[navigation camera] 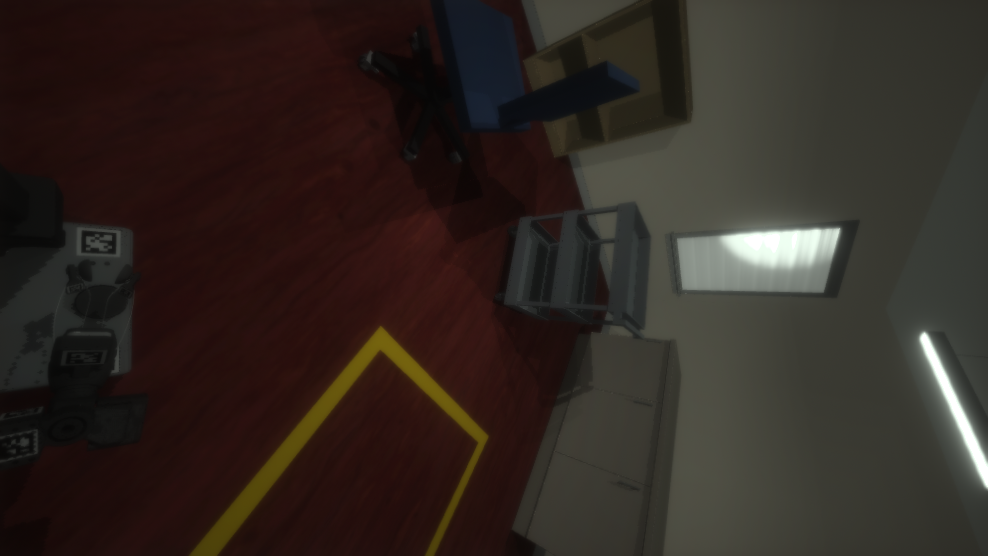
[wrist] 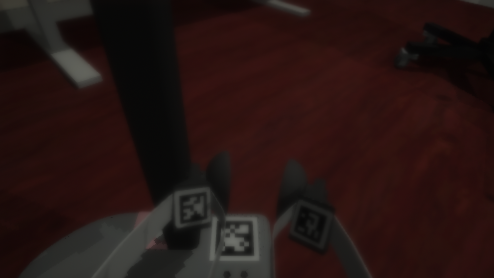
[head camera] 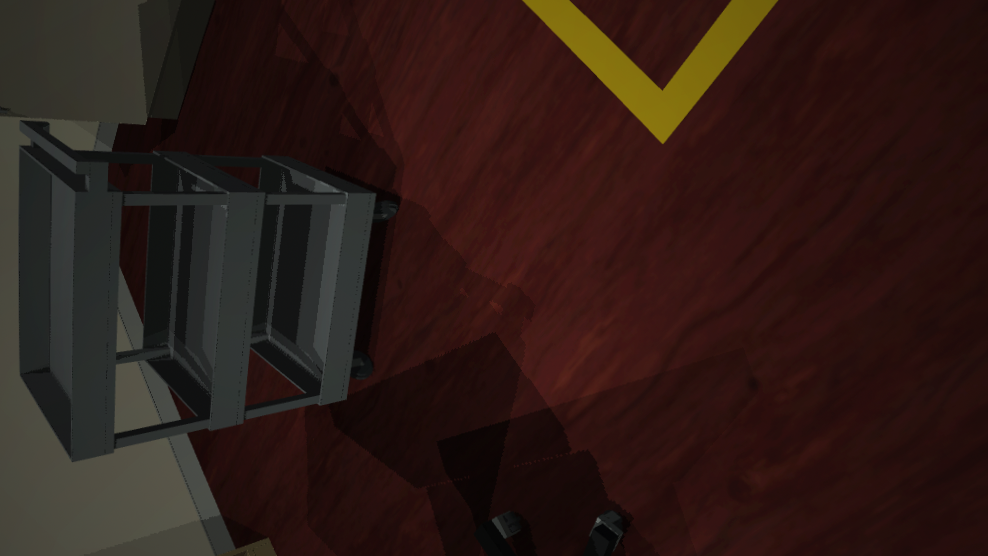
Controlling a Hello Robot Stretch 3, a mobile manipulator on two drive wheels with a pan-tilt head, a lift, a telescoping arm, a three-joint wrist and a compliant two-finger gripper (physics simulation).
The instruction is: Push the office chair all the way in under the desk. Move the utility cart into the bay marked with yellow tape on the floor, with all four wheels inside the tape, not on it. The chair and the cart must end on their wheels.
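Places are measured from the robot's base along level axes (x ahead, y up, z right), in centimetres.
Where they show: gripper, fingertip midpoint: (navigation camera: 108, 263) (wrist: 256, 176); robot's base, origin of the base link: (navigation camera: 100, 298).
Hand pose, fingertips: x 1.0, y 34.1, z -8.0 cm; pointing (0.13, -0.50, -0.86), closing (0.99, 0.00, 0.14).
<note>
Each offset is from my fingertips to the centre of the thing. "spot": to the spot under its first point. Level surfaces: height alone.
The views are turned sideways. The grey three-shelf utility cart @(spot: dz -6.5, dx +163.6, dy +48.2 cm) (head camera: 93, 311) (navigation camera: 625, 262) stands upright on its wheels near the wall, outside the yellow tape (head camera: 605, 62) (navigation camera: 295, 442). The blue office chair (navigation camera: 483, 69) stands upright at the top of the navigation view; casters of the chair show at the head view's bottom @(spot: dz -65.1, dx +119.4, dy -28.7 cm) (head camera: 507, 524) and the wrist view's upper right (wrist: 415, 52). Light feet of the desk @(dy -31.6 cm) (wrist: 75, 67) show at the wrist view's top; its top does not show. My gripper (wrist: 256, 176) (navigation camera: 105, 273) is open and empty above my base, apart from chair and cart.
A wooden shelf unit (navigation camera: 625, 138) stands against the wall behind the chair. A beige cabinet (navigation camera: 608, 428) (head camera: 76, 62) stands beside the cart, along the wall. A window (navigation camera: 760, 262) is above the cart. My dark mast (wrist: 145, 100) and grey base (wrist: 100, 245) show in the wrist view.
</note>
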